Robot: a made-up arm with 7 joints. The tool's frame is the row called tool.
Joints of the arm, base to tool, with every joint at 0 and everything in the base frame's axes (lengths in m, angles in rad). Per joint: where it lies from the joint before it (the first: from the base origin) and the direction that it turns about. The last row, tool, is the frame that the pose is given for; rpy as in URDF.
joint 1: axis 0 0 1 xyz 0 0 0.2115
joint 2: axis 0 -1 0 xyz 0 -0.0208 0.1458
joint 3: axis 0 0 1 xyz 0 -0.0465 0.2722
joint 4: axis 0 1 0 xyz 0.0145 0.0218 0.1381
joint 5: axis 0 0 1 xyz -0.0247 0.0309 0.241
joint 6: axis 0 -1 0 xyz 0 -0.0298 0.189
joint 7: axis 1 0 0 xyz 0.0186 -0.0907 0.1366
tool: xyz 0 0 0 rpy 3.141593 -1.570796 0
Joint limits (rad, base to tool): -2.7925..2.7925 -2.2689..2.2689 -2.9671..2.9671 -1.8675..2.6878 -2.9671..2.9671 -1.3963..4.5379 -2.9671..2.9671
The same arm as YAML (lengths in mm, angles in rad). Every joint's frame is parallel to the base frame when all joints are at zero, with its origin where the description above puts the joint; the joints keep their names.
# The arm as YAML. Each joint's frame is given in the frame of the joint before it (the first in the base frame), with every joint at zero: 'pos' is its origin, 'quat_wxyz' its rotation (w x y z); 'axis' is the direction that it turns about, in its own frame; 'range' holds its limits. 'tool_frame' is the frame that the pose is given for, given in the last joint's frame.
length_unit: mm
angle_unit: rad
joints:
  - joint: joint 1
    pos: [0.0, 0.0, 211.5]
    quat_wxyz: [1.0, 0.0, 0.0, 0.0]
    axis: "+z"
    range: [-2.7925, 2.7925]
  - joint: joint 2
    pos: [0.0, -20.8, 145.8]
    quat_wxyz: [1.0, 0.0, 0.0, 0.0]
    axis: "-y"
    range: [-2.2689, 2.2689]
  - joint: joint 3
    pos: [0.0, -46.5, 272.2]
    quat_wxyz: [1.0, 0.0, 0.0, 0.0]
    axis: "+z"
    range: [-2.9671, 2.9671]
  - joint: joint 4
    pos: [14.5, 21.8, 138.1]
    quat_wxyz: [1.0, 0.0, 0.0, 0.0]
    axis: "+y"
    range: [-1.8675, 2.6878]
  - joint: joint 5
    pos: [-24.7, 30.9, 241.0]
    quat_wxyz: [1.0, 0.0, 0.0, 0.0]
    axis: "+z"
    range: [-2.9671, 2.9671]
  - joint: joint 6
    pos: [0.0, -29.8, 189.0]
    quat_wxyz: [1.0, 0.0, 0.0, 0.0]
    axis: "-y"
    range: [-1.3963, 4.5379]
  - joint: joint 7
    pos: [18.6, -90.7, 136.6]
    quat_wxyz: [1.0, 0.0, 0.0, 0.0]
    axis: "+x"
    range: [-2.9671, 2.9671]
tool_frame:
  pos: [0.0, 0.0, 0.0]
  quat_wxyz: [0.0, 0.707107, 0.0, 0.707107]

